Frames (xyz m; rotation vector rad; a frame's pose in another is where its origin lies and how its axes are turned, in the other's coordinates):
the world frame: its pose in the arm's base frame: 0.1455 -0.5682 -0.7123 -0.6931 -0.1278 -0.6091
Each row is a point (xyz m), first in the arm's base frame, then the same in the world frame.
Working: the arm's base frame: its pose in the world frame: -0.1759 -0.1386 0.8951 0.6931 0.1278 0.6091

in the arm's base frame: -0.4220 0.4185 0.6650
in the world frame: -0.5205 -0.4976 1.6353
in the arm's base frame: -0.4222 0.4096 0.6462
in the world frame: -0.5221 -0.4925 1.6151
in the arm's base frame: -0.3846 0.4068 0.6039
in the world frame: -0.5029 -0.4492 1.5841
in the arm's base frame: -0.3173 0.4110 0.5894
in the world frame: -0.4542 -0.4004 1.5814
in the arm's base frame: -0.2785 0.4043 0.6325
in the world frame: -0.4059 -0.4067 1.6136
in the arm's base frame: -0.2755 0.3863 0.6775
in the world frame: -0.3810 -0.4411 1.6371
